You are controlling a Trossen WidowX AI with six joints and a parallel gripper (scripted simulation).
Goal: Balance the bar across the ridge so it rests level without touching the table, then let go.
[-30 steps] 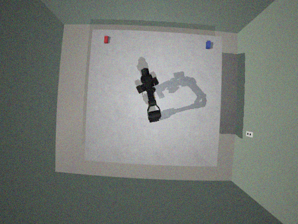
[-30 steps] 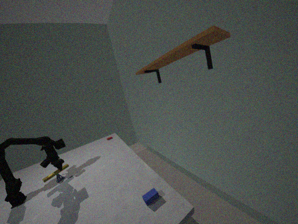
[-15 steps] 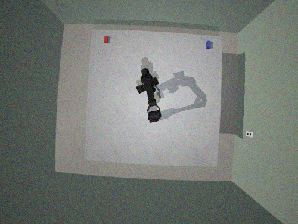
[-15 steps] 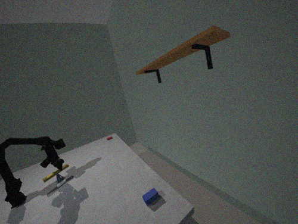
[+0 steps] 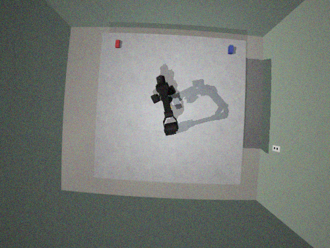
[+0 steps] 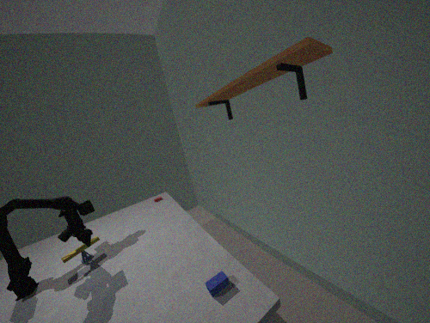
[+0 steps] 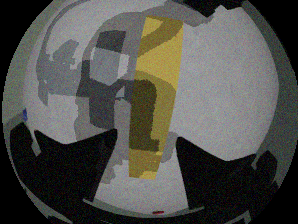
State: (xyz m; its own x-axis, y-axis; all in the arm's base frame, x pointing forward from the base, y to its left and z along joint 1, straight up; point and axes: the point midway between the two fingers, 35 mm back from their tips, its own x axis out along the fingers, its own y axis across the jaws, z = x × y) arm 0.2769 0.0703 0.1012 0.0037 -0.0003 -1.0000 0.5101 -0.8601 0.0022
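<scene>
Right now my gripper tip is 3 cm past the yellow bar and 1 cm to the left of it. From my gripper tip the other things lie so: blue block: 46 cm ahead, 57 cm to the right, 5 cm below; red block: 46 cm ahead, 43 cm to the left, 6 cm below; ridge: 2 cm behind, 1 cm to the right, 1 cm below.
</scene>
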